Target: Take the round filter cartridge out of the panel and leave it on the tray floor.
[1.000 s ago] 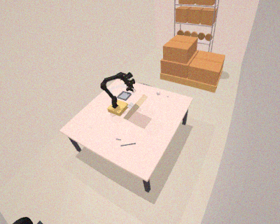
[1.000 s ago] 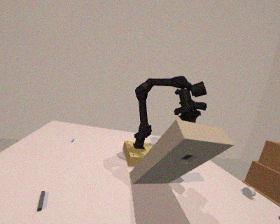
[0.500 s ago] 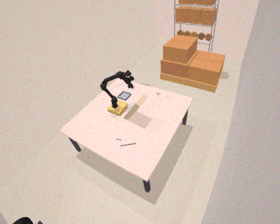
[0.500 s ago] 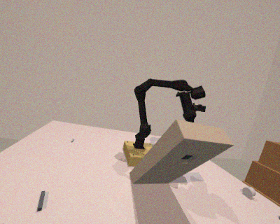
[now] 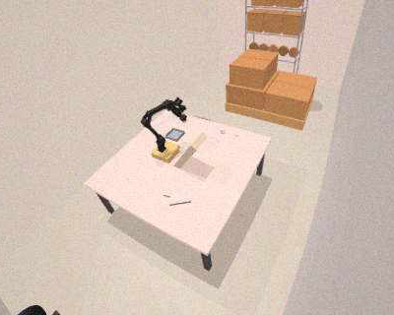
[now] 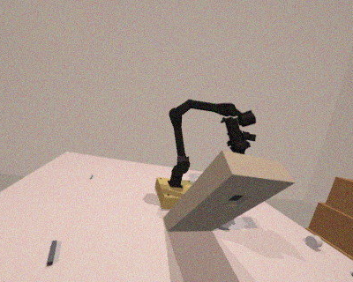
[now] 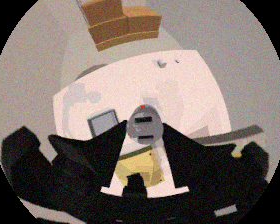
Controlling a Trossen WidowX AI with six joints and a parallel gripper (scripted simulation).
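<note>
Right now the grey tray is 170 mm behind my gripper tip, 20 mm to the left of it and 250 mm below it. Round my gripper tip: grey round filter cartridge (right at my gripper tip); dark bar (230 mm ahead, 640 mm to the right, 260 mm below); beige service panel (210 mm ahead, 250 mm to the right, 100 mm below).
</note>
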